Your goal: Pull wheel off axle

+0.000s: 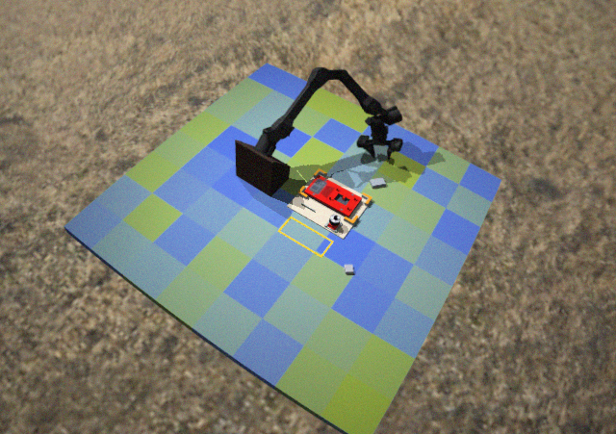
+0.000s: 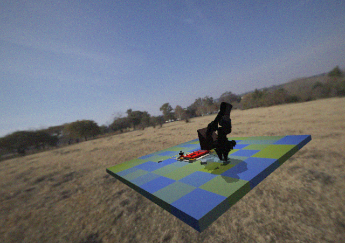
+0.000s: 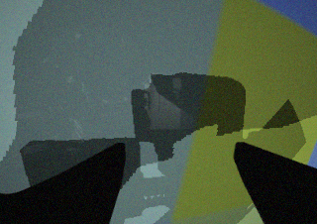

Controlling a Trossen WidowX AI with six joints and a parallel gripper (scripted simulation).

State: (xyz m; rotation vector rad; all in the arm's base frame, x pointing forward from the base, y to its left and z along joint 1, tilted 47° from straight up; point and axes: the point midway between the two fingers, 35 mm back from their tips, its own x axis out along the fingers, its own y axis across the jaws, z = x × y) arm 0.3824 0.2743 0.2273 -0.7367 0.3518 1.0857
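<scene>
Now: gripper tip 420 mm to the left of the small dark wheel, 30 mm below it and 30 mm past it.
</scene>
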